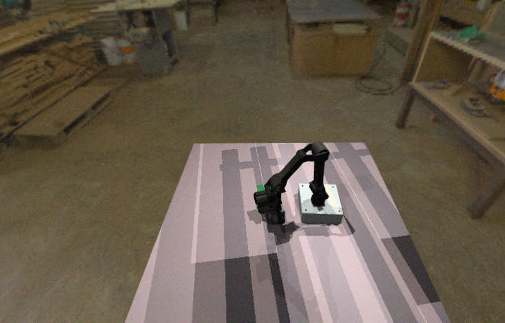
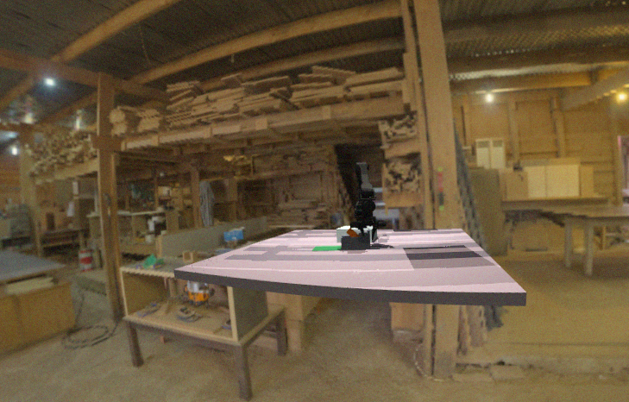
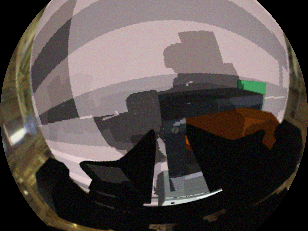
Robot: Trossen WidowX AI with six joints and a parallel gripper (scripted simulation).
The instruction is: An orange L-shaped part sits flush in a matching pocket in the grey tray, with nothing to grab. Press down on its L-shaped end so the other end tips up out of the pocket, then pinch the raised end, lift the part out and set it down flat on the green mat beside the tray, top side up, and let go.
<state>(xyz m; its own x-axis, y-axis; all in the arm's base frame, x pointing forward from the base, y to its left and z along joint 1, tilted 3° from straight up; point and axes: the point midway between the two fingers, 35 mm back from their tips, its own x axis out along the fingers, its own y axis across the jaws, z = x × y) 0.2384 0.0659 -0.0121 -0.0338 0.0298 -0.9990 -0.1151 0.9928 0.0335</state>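
The orange L-shaped part lies 5 cm to the right of my gripper tip and 1 cm above it. Also, from my gripper tip: green mat 2 cm ahead, 22 cm to the right, 5 cm below.
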